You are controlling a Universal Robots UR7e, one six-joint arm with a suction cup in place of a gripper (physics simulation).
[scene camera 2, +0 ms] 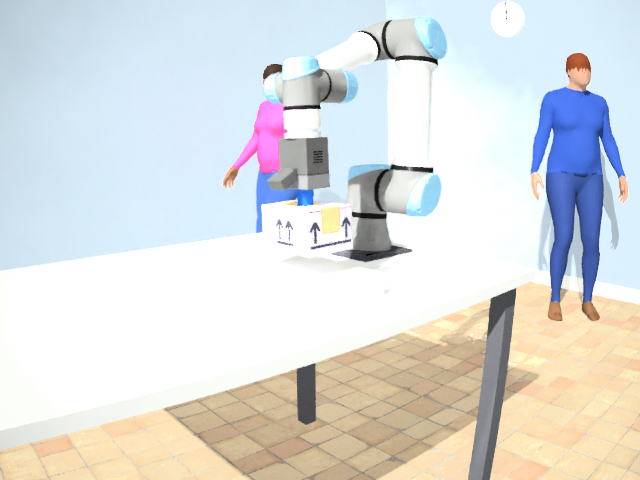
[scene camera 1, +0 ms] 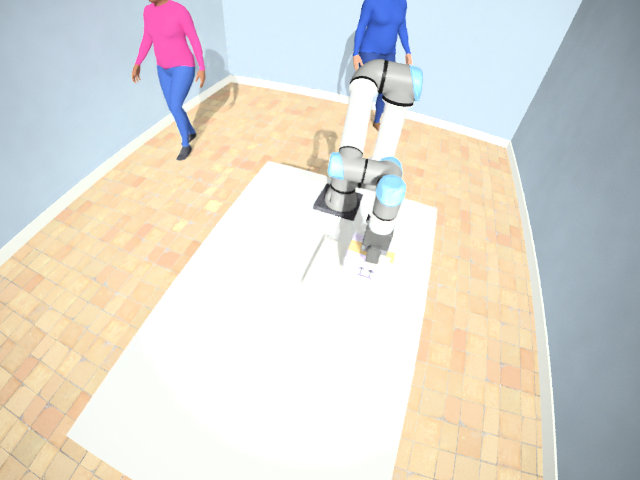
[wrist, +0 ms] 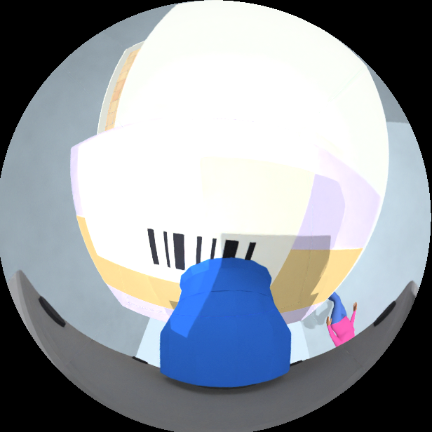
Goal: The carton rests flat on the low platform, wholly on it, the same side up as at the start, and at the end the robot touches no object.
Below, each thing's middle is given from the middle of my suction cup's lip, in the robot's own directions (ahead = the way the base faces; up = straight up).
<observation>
Right now the white carton (scene camera 2: 326,227) is 6 cm below my suction cup.
</observation>
